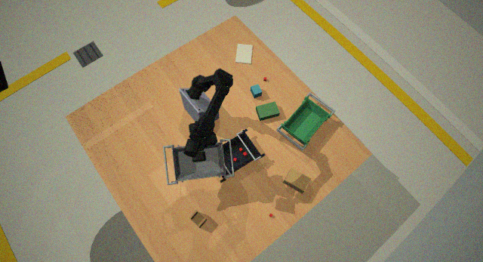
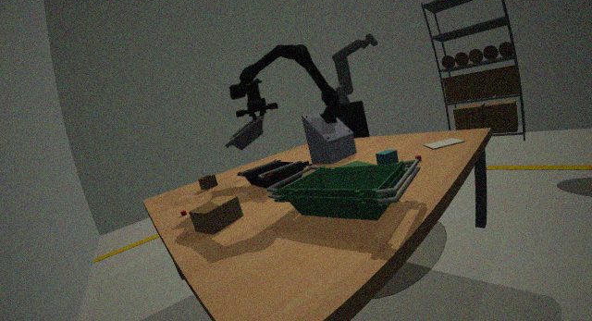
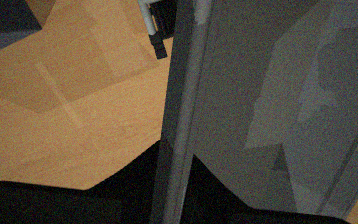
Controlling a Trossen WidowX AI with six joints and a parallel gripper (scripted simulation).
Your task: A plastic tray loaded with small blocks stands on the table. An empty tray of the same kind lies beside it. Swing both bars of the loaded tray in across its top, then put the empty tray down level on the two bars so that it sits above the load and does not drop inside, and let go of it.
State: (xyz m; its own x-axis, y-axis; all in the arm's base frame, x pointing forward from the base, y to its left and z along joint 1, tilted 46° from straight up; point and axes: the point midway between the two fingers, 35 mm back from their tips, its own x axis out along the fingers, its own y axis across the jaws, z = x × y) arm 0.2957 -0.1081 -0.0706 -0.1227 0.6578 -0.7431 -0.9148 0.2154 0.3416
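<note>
Now: gripper tip 70 mm short of the grey plastic tray, 30 mm to the left of it and 10 mm below it. Also, from my gripper tip: red block: 450 mm ahead, 160 mm to the left, 200 mm below; then small brown box: 270 mm ahead, 170 mm to the right, 200 mm below; then green block: 60 mm behind, 480 mm to the left, 190 mm below.
</note>
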